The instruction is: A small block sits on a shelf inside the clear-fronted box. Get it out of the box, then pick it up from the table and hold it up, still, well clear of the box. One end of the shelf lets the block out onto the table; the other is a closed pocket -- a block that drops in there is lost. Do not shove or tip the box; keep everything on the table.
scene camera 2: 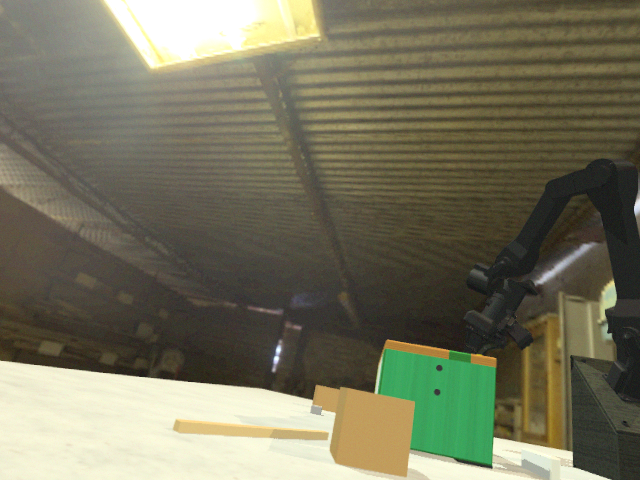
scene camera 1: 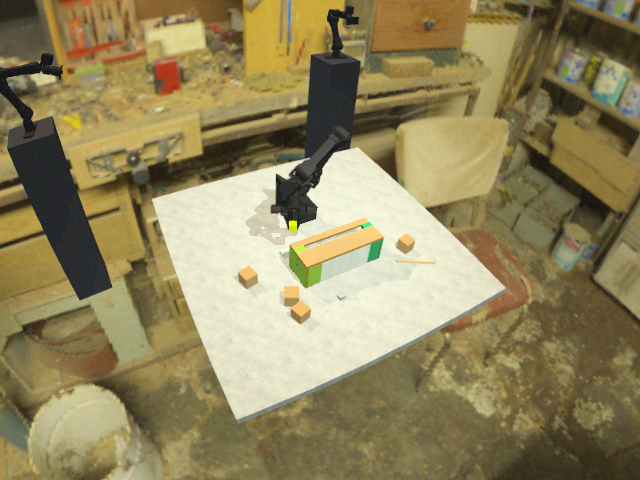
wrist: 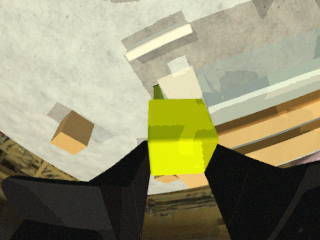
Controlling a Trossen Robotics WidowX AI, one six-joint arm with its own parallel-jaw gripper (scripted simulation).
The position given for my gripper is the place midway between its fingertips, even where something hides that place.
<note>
I see my gripper (scene camera 2: 466, 363), a yellow block (wrist: 181, 138), a thin wooden stick (scene camera 2: 181, 426), a tan cube (scene camera 2: 369, 429) and a tan cube (wrist: 74, 132).
My gripper shows as well in the wrist view (wrist: 174, 145). The wrist view does not show the thin wooden stick: it is out of frame.
</note>
